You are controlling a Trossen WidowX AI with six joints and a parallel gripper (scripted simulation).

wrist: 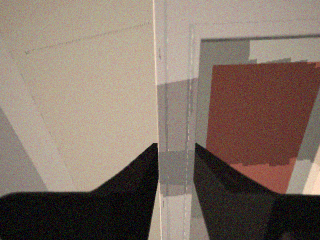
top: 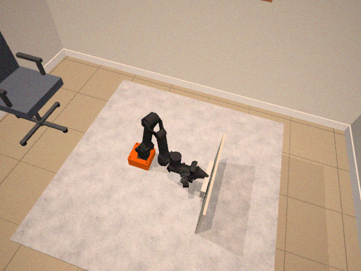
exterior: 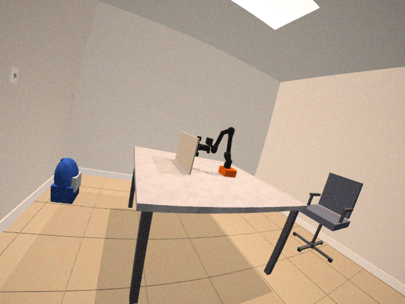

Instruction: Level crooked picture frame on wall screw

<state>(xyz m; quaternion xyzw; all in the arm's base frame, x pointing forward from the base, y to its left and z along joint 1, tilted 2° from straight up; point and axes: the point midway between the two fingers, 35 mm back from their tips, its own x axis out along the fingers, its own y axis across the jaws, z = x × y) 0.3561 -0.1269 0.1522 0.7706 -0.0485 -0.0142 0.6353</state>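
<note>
My gripper tip is 5 cm above the picture frame and 1 cm to the right of it. The rest, counted from my gripper tip: beige wall panel 6 cm below, 2 cm ahead.
</note>
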